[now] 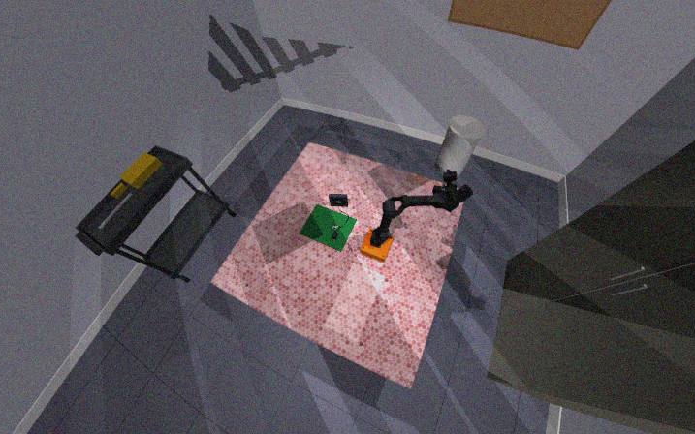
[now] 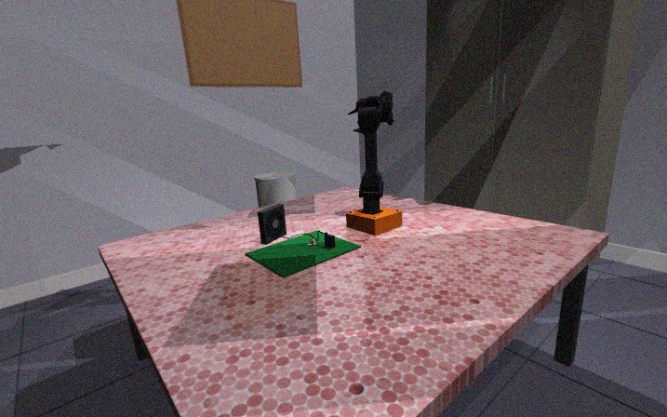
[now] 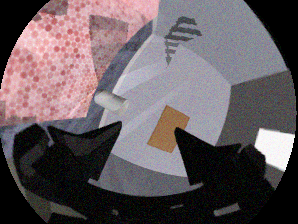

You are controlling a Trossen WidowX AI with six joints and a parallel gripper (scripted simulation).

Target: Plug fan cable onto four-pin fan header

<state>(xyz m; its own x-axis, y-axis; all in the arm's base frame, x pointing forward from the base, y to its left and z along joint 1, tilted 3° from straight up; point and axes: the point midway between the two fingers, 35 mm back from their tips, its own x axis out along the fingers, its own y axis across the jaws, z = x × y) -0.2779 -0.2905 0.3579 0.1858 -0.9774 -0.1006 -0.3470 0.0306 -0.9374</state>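
Right now the black plug is 540 mm ahead of my gripper tip, 360 mm to the left of it and 370 mm below it. The rest, counted from my gripper tip: pale header part 560 mm ahead, 300 mm to the left, 380 mm below; black square fan 600 mm ahead, 130 mm to the left, 330 mm below; green board 620 mm ahead, 300 mm to the left, 410 mm below.
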